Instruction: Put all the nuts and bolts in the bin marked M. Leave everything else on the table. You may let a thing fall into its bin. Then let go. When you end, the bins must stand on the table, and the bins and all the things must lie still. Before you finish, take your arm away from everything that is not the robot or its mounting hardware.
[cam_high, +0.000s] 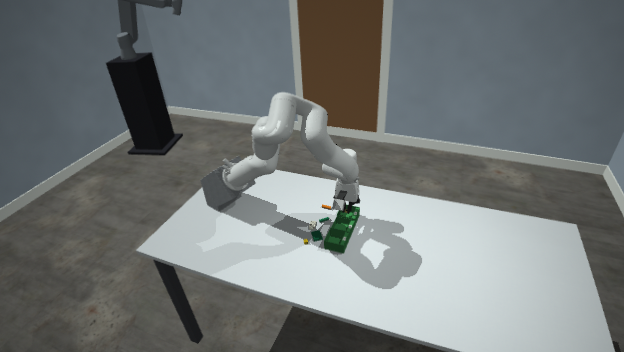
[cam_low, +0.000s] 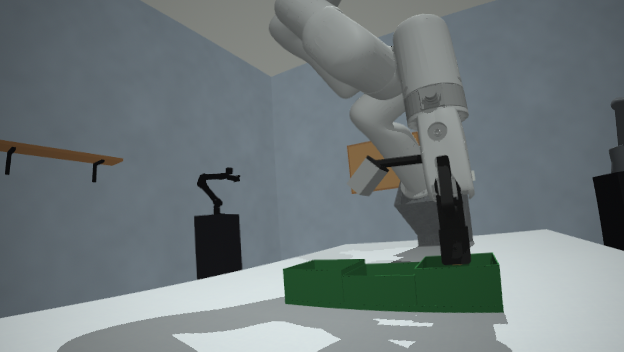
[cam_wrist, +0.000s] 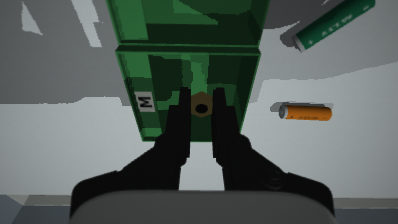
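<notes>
Now: the brass nut 20 mm below my hand. The rest, counted from my hand: green battery: 100 mm behind, 60 mm below, 20 mm to the right; then orange battery: 90 mm behind, 70 mm to the left, 60 mm below; then green bin row: 80 mm to the right, 40 mm below, 10 mm behind.
</notes>
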